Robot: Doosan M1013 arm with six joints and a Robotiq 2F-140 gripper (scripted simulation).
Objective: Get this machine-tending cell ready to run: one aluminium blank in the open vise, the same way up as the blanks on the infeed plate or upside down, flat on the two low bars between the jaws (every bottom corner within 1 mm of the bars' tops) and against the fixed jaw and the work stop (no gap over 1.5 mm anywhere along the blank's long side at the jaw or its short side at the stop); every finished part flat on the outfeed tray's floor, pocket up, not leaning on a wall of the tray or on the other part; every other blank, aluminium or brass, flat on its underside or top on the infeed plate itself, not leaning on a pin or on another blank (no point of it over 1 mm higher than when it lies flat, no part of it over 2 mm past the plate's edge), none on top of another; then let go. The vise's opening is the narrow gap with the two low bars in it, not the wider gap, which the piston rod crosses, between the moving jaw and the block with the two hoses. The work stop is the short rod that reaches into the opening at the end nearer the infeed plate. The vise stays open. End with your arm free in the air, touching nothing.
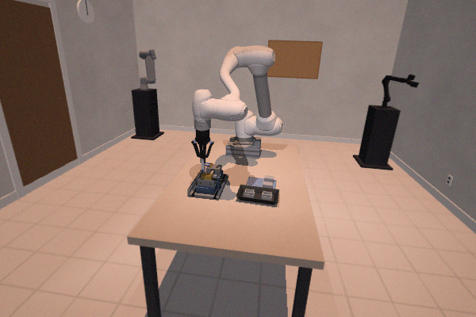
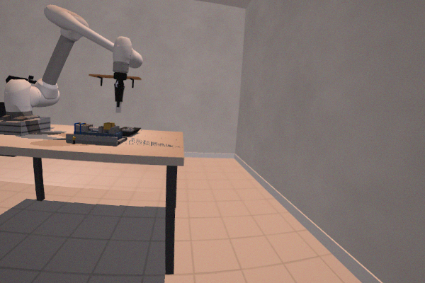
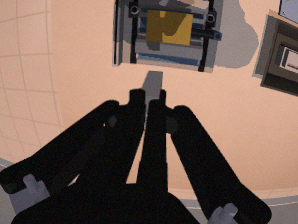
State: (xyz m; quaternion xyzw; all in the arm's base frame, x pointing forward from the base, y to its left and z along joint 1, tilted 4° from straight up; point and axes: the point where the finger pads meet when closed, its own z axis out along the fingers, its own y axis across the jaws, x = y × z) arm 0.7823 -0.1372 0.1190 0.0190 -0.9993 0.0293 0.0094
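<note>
Now: the brass blank 6 cm behind my hand, 1 cm to the left of it and 12 cm below it. The rest, counted from my hand: vise (12 cm behind, 1 cm to the left, 17 cm below); then piston rod (14 cm behind, 1 cm to the left, 14 cm below); then vise plate (20 cm behind, 33 cm to the left, 21 cm below).
</note>
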